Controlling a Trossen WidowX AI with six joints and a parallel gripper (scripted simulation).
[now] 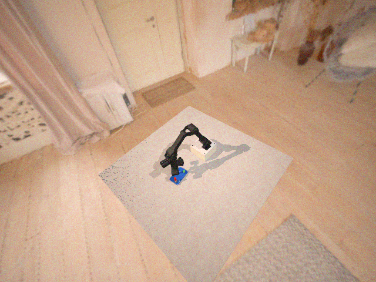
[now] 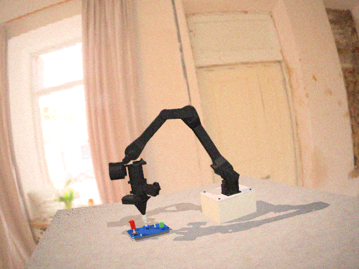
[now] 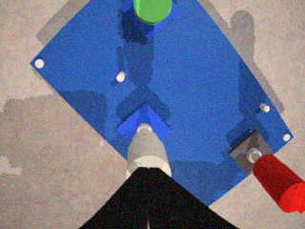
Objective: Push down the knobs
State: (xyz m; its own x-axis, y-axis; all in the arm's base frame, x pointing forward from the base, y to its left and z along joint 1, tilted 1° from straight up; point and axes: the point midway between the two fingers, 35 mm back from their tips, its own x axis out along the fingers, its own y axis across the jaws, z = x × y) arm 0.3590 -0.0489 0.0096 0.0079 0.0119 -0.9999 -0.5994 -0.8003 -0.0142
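My gripper tip is now 10 mm above the white knob. Also, from my gripper tip: red knob (60 mm ahead, 50 mm to the left, 20 mm below).
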